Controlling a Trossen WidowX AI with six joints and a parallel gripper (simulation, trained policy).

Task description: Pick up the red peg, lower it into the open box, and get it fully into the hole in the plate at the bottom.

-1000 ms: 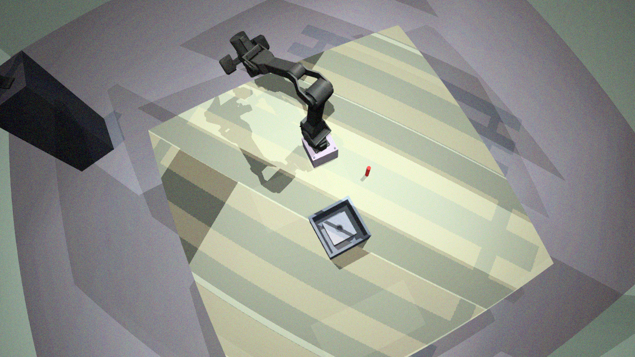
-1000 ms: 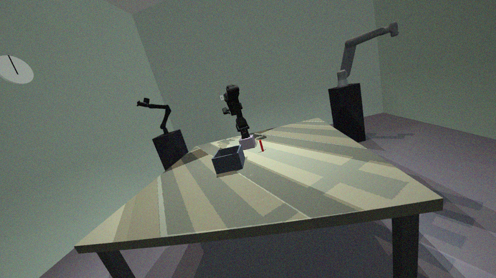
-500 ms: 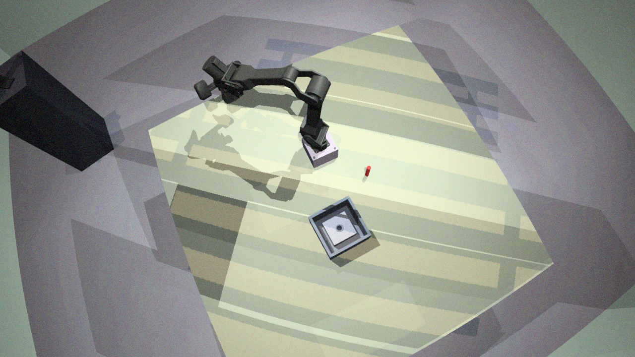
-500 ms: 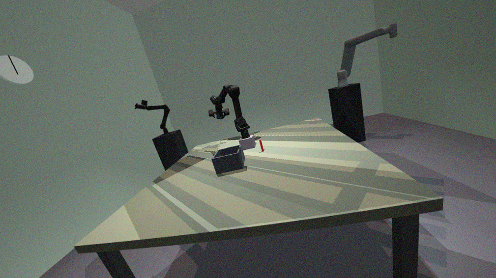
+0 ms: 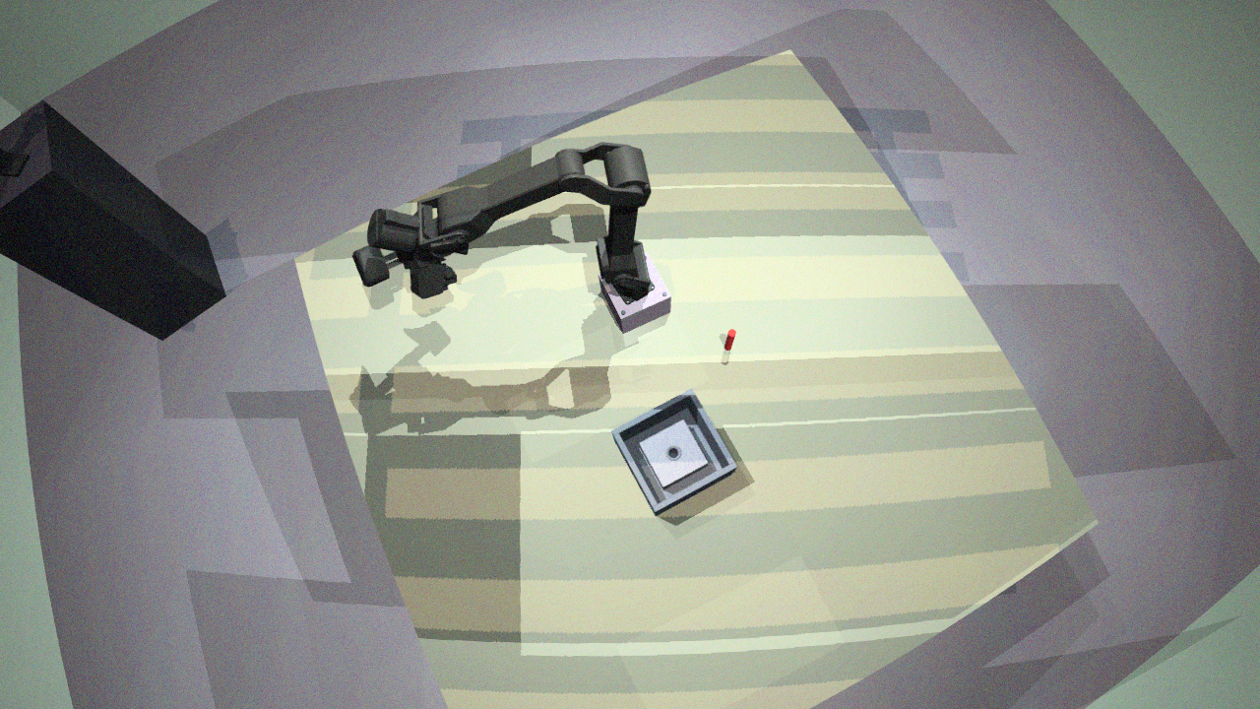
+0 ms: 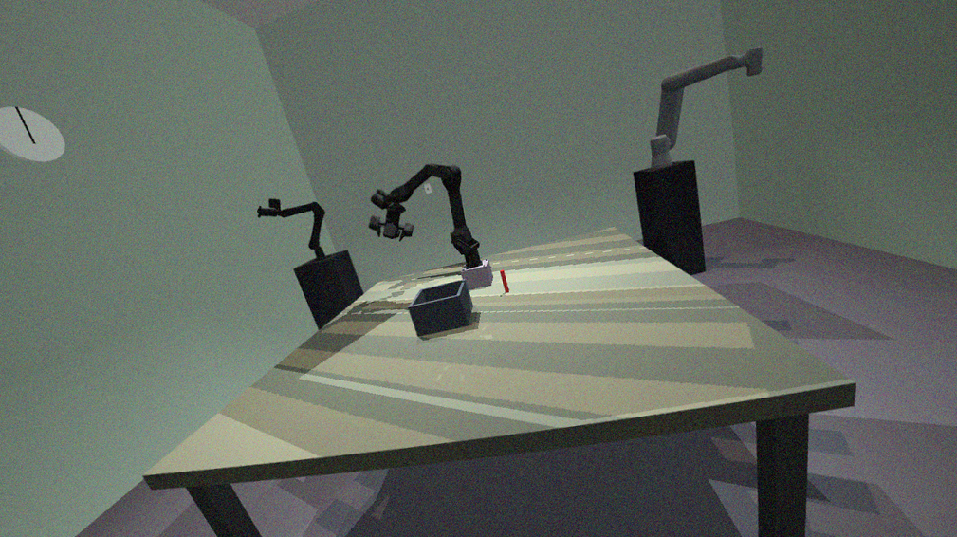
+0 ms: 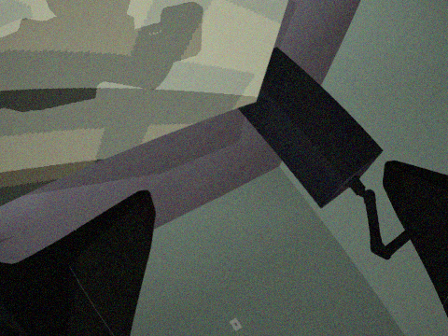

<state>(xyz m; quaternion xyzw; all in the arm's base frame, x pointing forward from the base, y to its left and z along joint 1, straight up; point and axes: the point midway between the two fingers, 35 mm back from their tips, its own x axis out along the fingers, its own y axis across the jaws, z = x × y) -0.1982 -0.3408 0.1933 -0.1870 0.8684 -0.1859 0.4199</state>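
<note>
Now: the red peg 400 mm ahead of my gripper tip, 460 mm to the left of it and 210 mm below it. From my gripper tip the other things lie so: grey box (530 mm ahead, 250 mm to the left, 220 mm below); pale plate (530 mm ahead, 250 mm to the left, 200 mm below).
</note>
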